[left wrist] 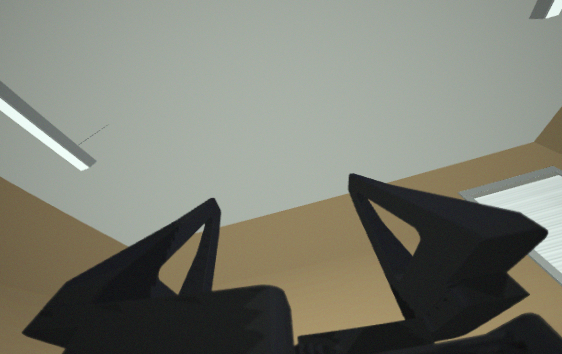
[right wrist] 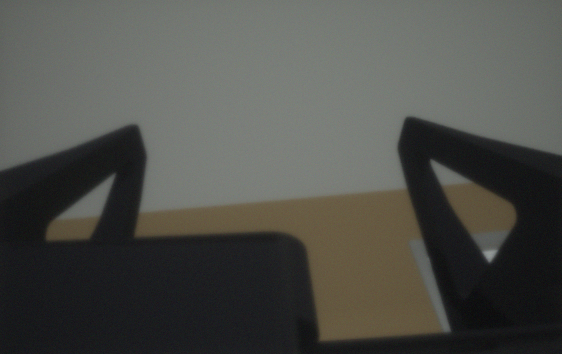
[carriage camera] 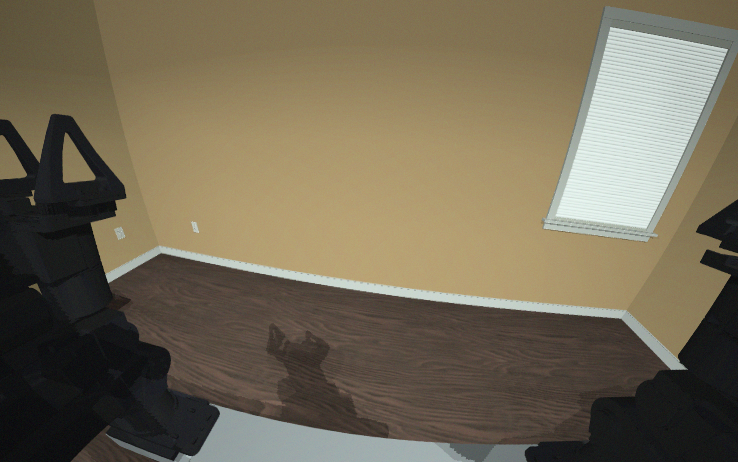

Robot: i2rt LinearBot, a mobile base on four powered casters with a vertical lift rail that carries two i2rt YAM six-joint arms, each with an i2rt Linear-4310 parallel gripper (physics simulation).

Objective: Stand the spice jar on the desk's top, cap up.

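Where they show: left gripper, between the fingertips: (left wrist: 281, 193) (carriage camera: 28, 117); right gripper, between the fingertips: (right wrist: 274, 135); left arm's base, origin of its link: (carriage camera: 158, 416).
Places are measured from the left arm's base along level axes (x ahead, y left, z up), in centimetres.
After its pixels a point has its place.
Note:
The spice jar and the desk do not show in any of the three views. My left gripper (carriage camera: 31, 118) @(y -0.3, x 3.9, z 43.7 cm) (left wrist: 281, 193) @(y -0.3, x 3.9, z 43.7 cm) is open and empty, raised at the left side of the carriage view with its fingers pointing up. My right gripper (right wrist: 274, 135) @(y -69.2, x 3.1, z 44.0 cm) is open and empty in the right wrist view, with the pale ceiling and tan wall behind it. In the carriage view, part of the right arm shows at the right edge, and its fingertips are cut off there.
A dark wood floor (carriage camera: 462, 370) @(y -89.7, x 77.8, z -89.9 cm) runs to a tan wall (carriage camera: 354, 163) @(y -9.0, x 149.2, z 17.1 cm) with a white baseboard (carriage camera: 381, 288) @(y -34.6, x 146.0, z -84.0 cm). A window (carriage camera: 642, 130) @(y -193.0, x 135.2, z 59.7 cm) (left wrist: 540, 215) @(y -180.4, x 136.1, z 84.4 cm) is at the right. A small dark reddish patch (carriage camera: 123, 302) @(y 179.4, x 87.4, z -89.8 cm) lies beside the left arm. The pale base (carriage camera: 272, 427) shows at the bottom.

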